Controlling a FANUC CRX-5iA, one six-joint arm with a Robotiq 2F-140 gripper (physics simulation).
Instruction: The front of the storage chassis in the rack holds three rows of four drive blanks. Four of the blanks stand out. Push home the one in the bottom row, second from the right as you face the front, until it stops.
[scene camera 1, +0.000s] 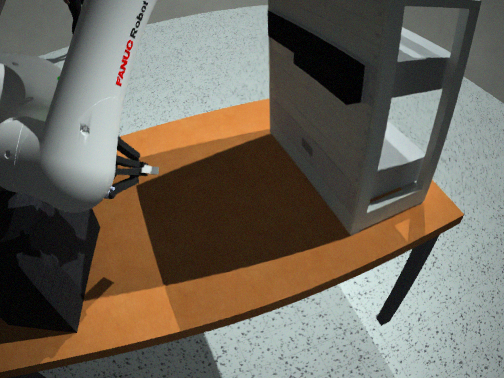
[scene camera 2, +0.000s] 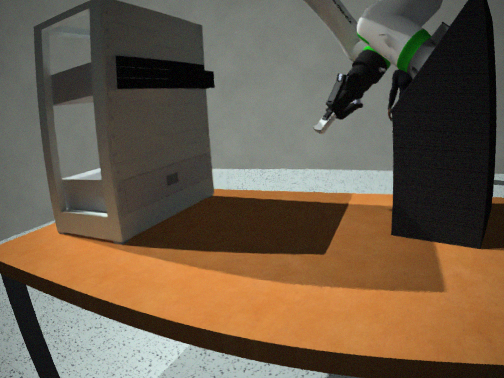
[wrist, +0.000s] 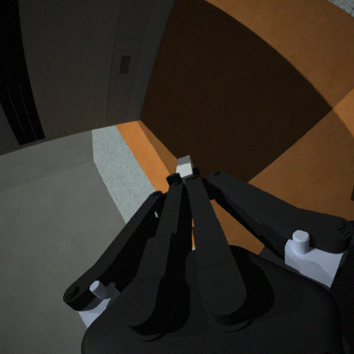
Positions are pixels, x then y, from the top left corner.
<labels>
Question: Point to the gripper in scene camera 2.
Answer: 318, 131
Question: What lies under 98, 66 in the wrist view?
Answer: A grey rack.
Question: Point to the gripper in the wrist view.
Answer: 186, 166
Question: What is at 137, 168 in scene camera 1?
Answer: The gripper.
</labels>
